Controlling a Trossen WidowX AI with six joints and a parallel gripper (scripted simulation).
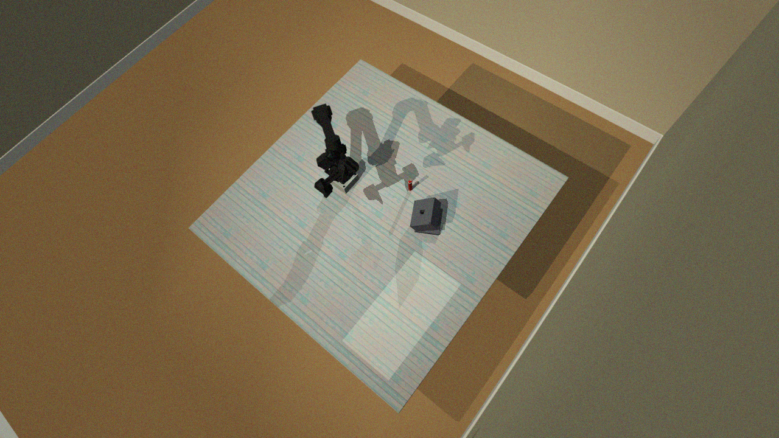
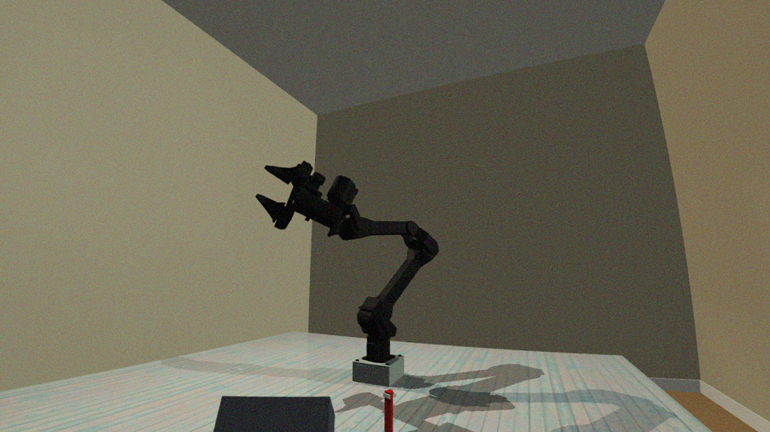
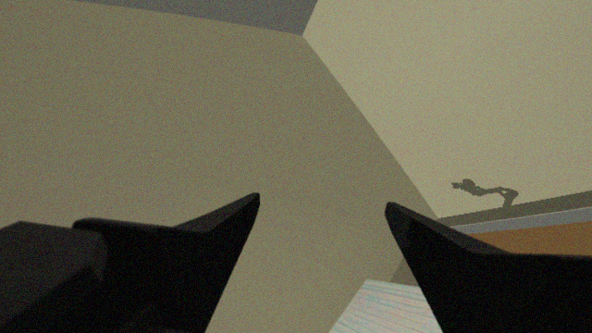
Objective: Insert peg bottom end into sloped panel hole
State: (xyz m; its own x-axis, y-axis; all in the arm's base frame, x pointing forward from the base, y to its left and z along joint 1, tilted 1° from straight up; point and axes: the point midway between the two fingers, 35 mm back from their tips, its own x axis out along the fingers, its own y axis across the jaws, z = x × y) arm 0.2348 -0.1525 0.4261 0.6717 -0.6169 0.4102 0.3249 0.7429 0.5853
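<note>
Right now my gripper tip is 360 mm to the right of the red square peg and 430 mm above it. The rest, counted from my gripper tip: sloped panel: 160 mm ahead, 300 mm to the left, 420 mm below.
</note>
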